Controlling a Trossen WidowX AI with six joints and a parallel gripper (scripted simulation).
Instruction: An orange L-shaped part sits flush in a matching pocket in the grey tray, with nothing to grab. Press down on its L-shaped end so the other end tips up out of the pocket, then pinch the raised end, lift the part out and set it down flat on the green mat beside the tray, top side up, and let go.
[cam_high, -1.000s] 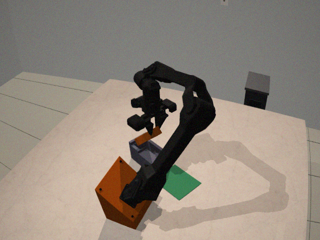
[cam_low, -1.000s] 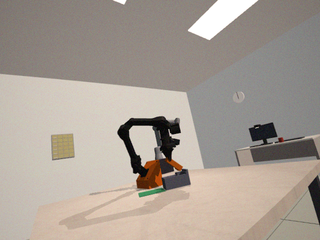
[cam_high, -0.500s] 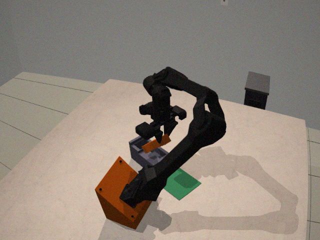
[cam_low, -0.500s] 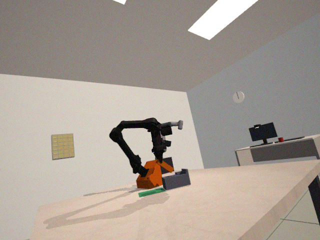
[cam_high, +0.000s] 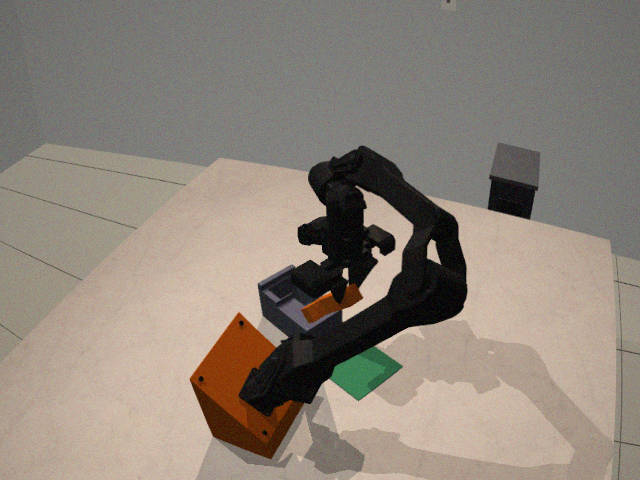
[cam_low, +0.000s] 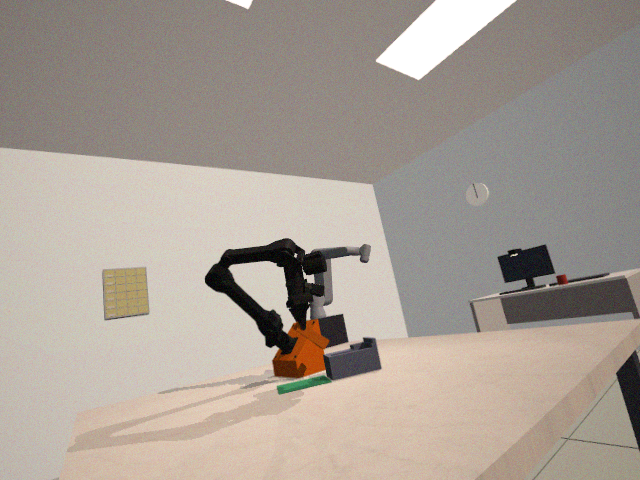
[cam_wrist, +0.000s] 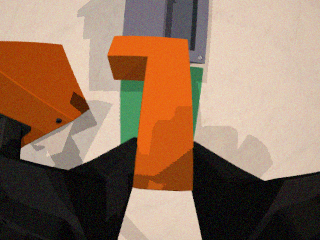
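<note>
The green mat is 2 cm behind my gripper tip, 2 cm to the right of it and 17 cm below it. Round my gripper tip: orange L-shaped part 4 cm to the left, 3 cm below.
</note>
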